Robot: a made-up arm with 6 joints. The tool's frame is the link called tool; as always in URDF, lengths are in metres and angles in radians.
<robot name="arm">
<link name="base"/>
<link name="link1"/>
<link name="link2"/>
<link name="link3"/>
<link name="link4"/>
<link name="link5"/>
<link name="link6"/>
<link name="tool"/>
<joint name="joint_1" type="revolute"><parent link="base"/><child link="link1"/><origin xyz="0.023 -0.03 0.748"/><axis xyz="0 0 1"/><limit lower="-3.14" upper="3.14" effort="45" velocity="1.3"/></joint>
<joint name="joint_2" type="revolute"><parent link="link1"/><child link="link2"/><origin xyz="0.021 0.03 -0.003"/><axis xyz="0 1 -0.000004"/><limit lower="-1.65" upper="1.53" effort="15" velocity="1"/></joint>
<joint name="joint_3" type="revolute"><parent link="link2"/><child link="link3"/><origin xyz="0.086 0.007 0.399"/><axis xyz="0 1 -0.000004"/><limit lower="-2.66" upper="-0.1" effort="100" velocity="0.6"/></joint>
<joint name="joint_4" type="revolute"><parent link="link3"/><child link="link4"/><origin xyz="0.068 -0.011 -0.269"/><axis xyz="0 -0.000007 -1"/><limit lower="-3.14" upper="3.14" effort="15" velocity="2.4"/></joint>
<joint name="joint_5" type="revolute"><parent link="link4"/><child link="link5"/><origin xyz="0.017 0.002 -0.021"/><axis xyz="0 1 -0.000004"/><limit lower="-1.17" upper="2.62" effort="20" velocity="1.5"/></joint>
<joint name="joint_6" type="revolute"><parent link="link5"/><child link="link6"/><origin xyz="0.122 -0.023 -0.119"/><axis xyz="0 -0.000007 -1"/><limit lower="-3.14" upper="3.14" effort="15" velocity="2"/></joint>
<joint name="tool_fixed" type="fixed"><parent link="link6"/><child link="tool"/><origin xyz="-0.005 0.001 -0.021" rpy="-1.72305 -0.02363 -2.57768"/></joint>
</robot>
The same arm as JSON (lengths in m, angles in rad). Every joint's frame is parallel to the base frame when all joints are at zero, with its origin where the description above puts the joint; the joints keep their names.
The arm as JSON. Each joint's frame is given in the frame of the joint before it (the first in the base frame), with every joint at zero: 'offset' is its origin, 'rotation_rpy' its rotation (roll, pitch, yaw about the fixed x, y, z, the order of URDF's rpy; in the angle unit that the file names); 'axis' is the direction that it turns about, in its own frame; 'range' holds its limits. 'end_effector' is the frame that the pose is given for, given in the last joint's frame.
{"length_unit": "m", "angle_unit": "rad", "chain": [
  {"id": "joint_1", "offset": [0.023, -0.03, 0.748], "rotation_rpy": [0.0, 0.0, 0.0], "axis": "+z", "range": [-3.14, 3.14]},
  {"id": "joint_2", "offset": [0.021, 0.03, -0.003], "rotation_rpy": [0.0, 0.0, 0.0], "axis": "+y", "range": [-1.65, 1.53]},
  {"id": "joint_3", "offset": [0.086, 0.007, 0.399], "rotation_rpy": [0.0, 0.0, 0.0], "axis": "+y", "range": [-2.66, -0.1]},
  {"id": "joint_4", "offset": [0.068, -0.011, -0.269], "rotation_rpy": [0.0, 0.0, 0.0], "axis": "-z", "range": [-3.14, 3.14]},
  {"id": "joint_5", "offset": [0.017, 0.002, -0.021], "rotation_rpy": [0.0, 0.0, 0.0], "axis": "+y", "range": [-1.17, 2.62]},
  {"id": "joint_6", "offset": [0.122, -0.023, -0.119], "rotation_rpy": [0.0, 0.0, 0.0], "axis": "-z", "range": [-3.14, 3.14]}
], "end_effector": {"offset": [-0.005, 0.001, -0.021], "rotation_rpy": [-1.723, -0.0236, -2.5777]}}

